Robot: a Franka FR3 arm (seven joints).
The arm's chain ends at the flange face. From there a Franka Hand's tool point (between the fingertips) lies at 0.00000 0.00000 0.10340 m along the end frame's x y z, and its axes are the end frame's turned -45 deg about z.
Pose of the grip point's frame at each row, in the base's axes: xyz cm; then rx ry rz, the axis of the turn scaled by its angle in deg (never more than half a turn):
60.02, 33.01, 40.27, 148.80, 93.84, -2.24
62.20, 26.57, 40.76, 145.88, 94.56, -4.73
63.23, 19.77, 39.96, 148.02, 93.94, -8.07
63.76, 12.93, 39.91, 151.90, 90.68, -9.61
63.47, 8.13, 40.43, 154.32, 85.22, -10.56
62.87, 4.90, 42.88, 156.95, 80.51, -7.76
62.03, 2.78, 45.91, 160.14, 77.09, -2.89
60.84, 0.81, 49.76, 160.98, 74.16, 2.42
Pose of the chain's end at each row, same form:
59.85, 33.77, 50.58, 173.15, 29.71, 0.32
62.07, 27.80, 51.03, 170.31, 31.42, -0.83
63.60, 20.96, 50.22, 171.17, 29.88, -4.77
64.46, 13.94, 50.18, 173.01, 25.35, -7.12
64.25, 9.26, 50.68, 172.98, 19.43, -7.65
63.39, 5.86, 53.16, 174.25, 14.19, -5.10
62.16, 3.29, 56.24, 176.93, 9.91, -1.33
60.38, 1.14, 60.08, 177.89, 6.94, 3.88

